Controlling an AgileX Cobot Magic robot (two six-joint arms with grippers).
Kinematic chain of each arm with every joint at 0, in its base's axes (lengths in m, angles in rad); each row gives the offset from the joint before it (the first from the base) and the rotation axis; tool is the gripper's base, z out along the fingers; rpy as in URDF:
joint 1: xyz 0 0 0.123 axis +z
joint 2: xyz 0 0 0 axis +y
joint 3: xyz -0.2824 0 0.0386 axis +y
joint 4: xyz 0.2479 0 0.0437 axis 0.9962 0 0.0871
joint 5: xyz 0 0 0 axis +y
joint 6: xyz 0.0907 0 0.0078 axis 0.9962 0 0.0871
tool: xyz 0 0 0 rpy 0 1.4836 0
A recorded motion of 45 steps. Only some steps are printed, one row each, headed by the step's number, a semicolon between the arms.
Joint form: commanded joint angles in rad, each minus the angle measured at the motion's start. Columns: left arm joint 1, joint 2, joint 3, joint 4, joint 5, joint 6; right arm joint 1, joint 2, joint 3, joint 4, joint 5, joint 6.
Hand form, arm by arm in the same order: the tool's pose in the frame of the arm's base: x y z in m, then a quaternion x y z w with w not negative. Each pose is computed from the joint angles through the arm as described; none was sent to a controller.
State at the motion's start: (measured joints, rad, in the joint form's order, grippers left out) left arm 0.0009 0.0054 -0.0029 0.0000 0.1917 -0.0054; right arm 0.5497 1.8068 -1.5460 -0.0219 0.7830 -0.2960
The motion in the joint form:
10: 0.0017 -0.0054 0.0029 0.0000 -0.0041 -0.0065; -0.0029 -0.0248 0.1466 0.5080 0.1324 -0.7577
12: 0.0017 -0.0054 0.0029 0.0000 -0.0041 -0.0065; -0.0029 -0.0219 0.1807 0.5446 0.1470 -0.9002
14: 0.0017 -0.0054 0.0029 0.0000 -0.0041 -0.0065; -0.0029 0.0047 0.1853 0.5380 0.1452 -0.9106
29: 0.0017 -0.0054 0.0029 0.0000 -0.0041 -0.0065; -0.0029 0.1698 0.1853 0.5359 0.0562 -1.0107
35: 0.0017 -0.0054 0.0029 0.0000 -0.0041 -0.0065; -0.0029 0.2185 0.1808 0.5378 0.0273 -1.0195
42: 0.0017 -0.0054 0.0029 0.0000 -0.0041 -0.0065; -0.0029 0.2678 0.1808 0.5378 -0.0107 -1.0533
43: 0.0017 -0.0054 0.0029 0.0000 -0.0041 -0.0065; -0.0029 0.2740 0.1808 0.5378 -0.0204 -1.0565
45: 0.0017 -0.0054 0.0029 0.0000 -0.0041 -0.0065; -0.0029 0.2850 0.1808 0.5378 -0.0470 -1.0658
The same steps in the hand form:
10: 0.0561 0.0001 0.1960 -0.00538 0.74168 -0.00312 0.67073; 0.3050 0.2252 0.2618 -0.60847 0.74417 0.16357 0.22187
12: 0.0561 0.0001 0.1960 -0.00538 0.74168 -0.00312 0.67073; 0.2993 0.2249 0.2521 -0.65276 0.70691 0.16912 0.21348
14: 0.0561 0.0001 0.1960 -0.00538 0.74168 -0.00312 0.67073; 0.3019 0.2259 0.2407 -0.65726 0.70708 0.16796 0.19962
29: 0.0561 0.0001 0.1960 -0.00538 0.74168 -0.00312 0.67073; 0.3219 0.2350 0.1781 -0.67950 0.69750 0.15438 0.16713
35: 0.0561 0.0001 0.1960 -0.00538 0.74168 -0.00312 0.67073; 0.3271 0.2373 0.1601 -0.67819 0.70119 0.15189 0.15912
42: 0.0561 0.0001 0.1960 -0.00538 0.74168 -0.00312 0.67073; 0.3316 0.2386 0.1404 -0.68533 0.69690 0.14479 0.15390
43: 0.0561 0.0001 0.1960 -0.00538 0.74168 -0.00312 0.67073; 0.3326 0.2388 0.1380 -0.68543 0.69696 0.14266 0.15516
45: 0.0561 0.0001 0.1960 -0.00538 0.74168 -0.00312 0.67073; 0.3351 0.2393 0.1338 -0.68602 0.69628 0.13603 0.16145

